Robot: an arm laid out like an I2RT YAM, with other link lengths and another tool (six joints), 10 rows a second.
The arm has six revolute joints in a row. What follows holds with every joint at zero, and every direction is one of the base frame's. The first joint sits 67.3 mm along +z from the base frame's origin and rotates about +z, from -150 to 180 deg. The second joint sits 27 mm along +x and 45.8 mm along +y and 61.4 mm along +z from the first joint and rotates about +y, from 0 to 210 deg. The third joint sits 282.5 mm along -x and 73.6 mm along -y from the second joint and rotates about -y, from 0 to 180 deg. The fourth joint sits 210.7 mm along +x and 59.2 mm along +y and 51.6 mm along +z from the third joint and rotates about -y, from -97 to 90 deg. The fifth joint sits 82.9 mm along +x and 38 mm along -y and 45.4 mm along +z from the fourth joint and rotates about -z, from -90 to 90 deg. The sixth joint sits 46.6 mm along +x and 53.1 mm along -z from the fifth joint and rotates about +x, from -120 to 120 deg. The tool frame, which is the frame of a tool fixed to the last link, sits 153 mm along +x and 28 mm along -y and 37 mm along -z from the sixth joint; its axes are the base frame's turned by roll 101.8, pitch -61.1 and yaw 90 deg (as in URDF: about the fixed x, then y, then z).
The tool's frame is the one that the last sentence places.
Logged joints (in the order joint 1, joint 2, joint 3, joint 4, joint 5, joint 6), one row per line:
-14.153, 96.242, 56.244, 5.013, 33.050, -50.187
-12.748, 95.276, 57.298, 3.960, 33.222, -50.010
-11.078, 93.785, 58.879, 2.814, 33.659, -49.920
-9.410, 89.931, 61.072, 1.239, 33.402, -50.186
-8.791, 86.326, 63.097, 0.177, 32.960, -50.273
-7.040, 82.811, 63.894, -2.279, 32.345, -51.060
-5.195, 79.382, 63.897, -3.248, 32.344, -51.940
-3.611, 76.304, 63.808, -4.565, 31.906, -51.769
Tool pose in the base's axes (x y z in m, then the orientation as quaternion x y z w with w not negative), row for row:
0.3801, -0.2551, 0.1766, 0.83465, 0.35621, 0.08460, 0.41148
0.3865, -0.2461, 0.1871, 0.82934, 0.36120, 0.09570, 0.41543
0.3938, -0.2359, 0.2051, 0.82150, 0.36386, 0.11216, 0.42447
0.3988, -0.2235, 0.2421, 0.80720, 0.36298, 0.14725, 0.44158
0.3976, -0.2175, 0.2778, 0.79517, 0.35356, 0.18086, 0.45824
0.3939, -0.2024, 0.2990, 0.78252, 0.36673, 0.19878, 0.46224
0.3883, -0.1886, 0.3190, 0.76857, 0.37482, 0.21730, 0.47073
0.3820, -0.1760, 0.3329, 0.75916, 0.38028, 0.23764, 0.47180
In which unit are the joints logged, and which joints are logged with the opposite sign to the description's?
The joints are logged in degrees. Opposite sign: none.
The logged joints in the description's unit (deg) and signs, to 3 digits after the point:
-14.153, 96.242, 56.244, 5.013, 33.050, -50.187
-12.748, 95.276, 57.298, 3.960, 33.222, -50.010
-11.078, 93.785, 58.879, 2.814, 33.659, -49.920
-9.410, 89.931, 61.072, 1.239, 33.402, -50.186
-8.791, 86.326, 63.097, 0.177, 32.960, -50.273
-7.040, 82.811, 63.894, -2.279, 32.345, -51.060
-5.195, 79.382, 63.897, -3.248, 32.344, -51.940
-3.611, 76.304, 63.808, -4.565, 31.906, -51.769

